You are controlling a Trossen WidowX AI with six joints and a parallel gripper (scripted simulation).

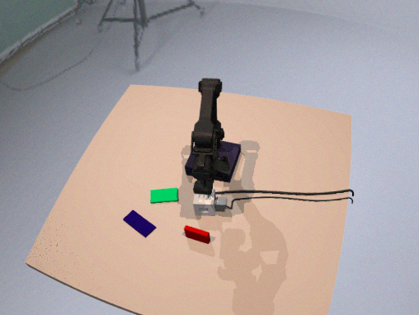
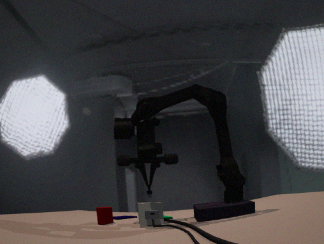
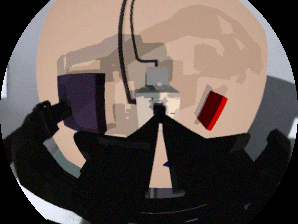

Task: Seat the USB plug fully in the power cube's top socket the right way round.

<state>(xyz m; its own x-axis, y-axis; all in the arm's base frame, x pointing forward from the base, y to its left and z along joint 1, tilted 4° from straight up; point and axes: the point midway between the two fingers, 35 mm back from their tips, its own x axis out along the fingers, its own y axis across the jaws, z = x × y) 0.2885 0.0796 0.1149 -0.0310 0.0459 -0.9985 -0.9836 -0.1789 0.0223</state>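
My gripper tip is 10 mm above the dark USB plug. Also, from my gripper tip: flat blue block 250 mm to the right, 160 mm ahead, 130 mm below; green block 210 mm to the right, 130 mm below; red block 160 mm ahead, 100 mm below.
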